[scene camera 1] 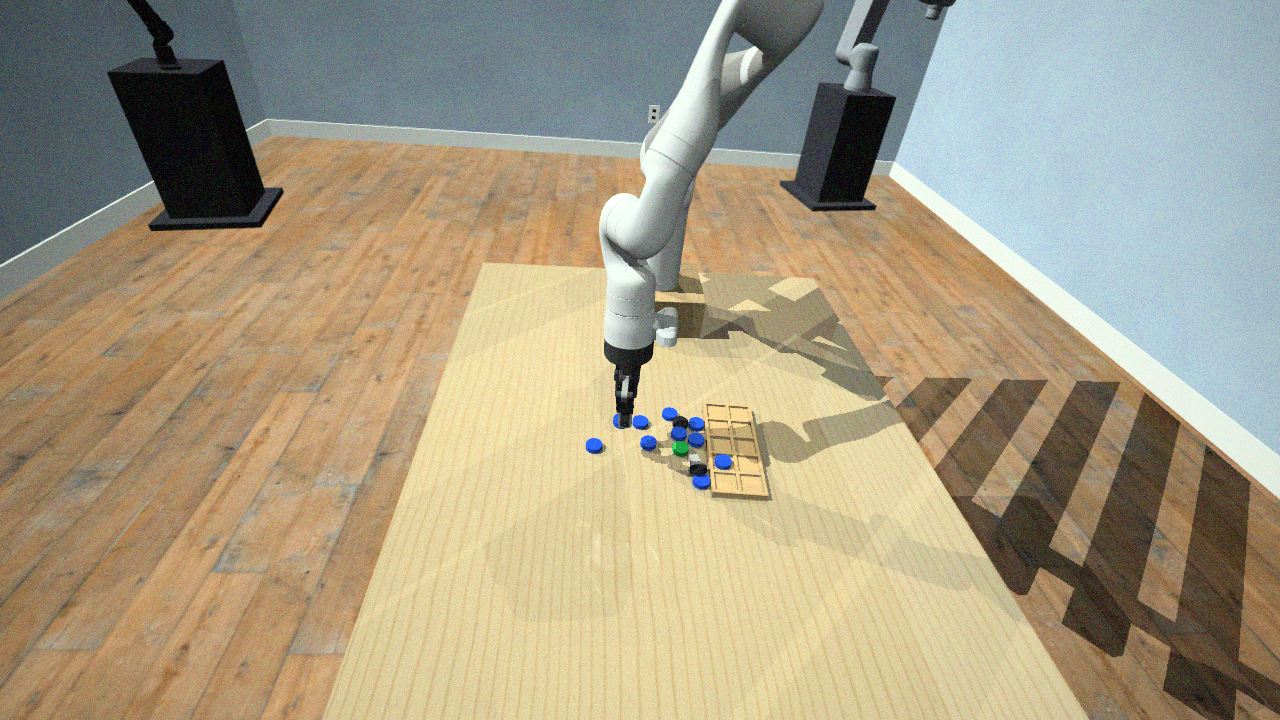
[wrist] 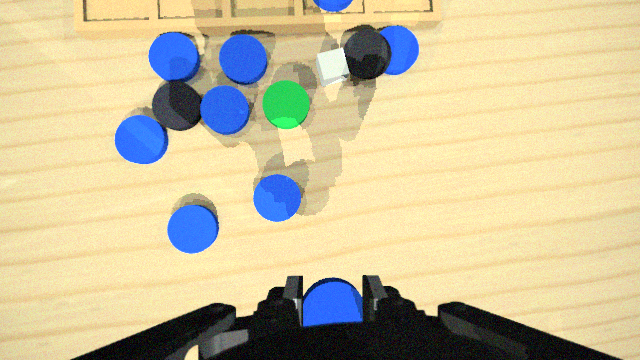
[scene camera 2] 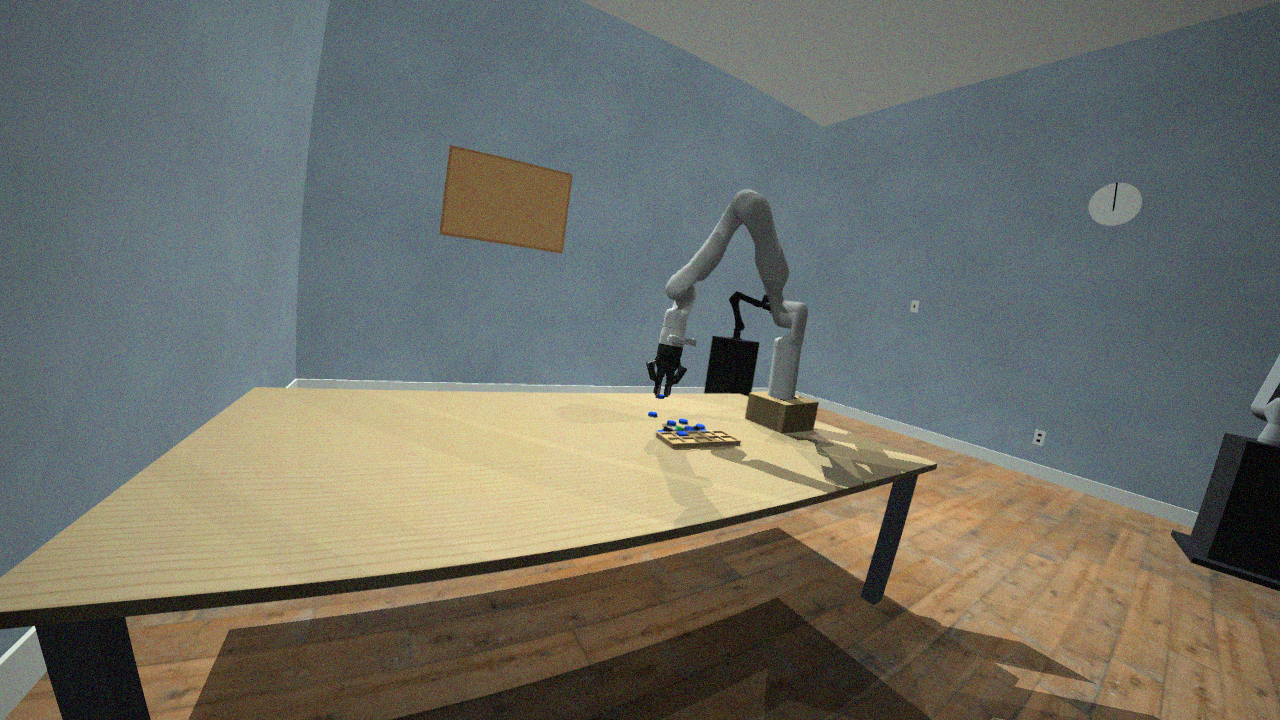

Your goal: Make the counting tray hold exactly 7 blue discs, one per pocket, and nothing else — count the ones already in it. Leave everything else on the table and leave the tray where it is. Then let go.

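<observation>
The wooden counting tray [scene camera 1: 739,495] [wrist: 125,28] has two rows of pockets. One blue disc [scene camera 1: 723,462] [wrist: 333,4] is in a pocket of the row beside the loose discs. My gripper [scene camera 1: 623,420] [scene camera 2: 661,393] [wrist: 332,297] is shut on a blue disc [wrist: 332,307], held above the table, away from the tray. Several loose blue discs lie on the table, among them one disc [wrist: 277,198] and another disc [wrist: 193,229] nearest the gripper in the wrist view. A further blue disc [scene camera 1: 593,445] lies at the far left in scene camera 1.
A green disc [scene camera 1: 680,448] [wrist: 286,104] lies among the blue ones. One black disc [scene camera 1: 680,421] [wrist: 176,105] lies between blue discs. Another black disc [wrist: 367,52] overlaps a blue disc [scene camera 1: 700,481] [wrist: 405,50] in the wrist view, beside a white cube [wrist: 332,66] near the tray.
</observation>
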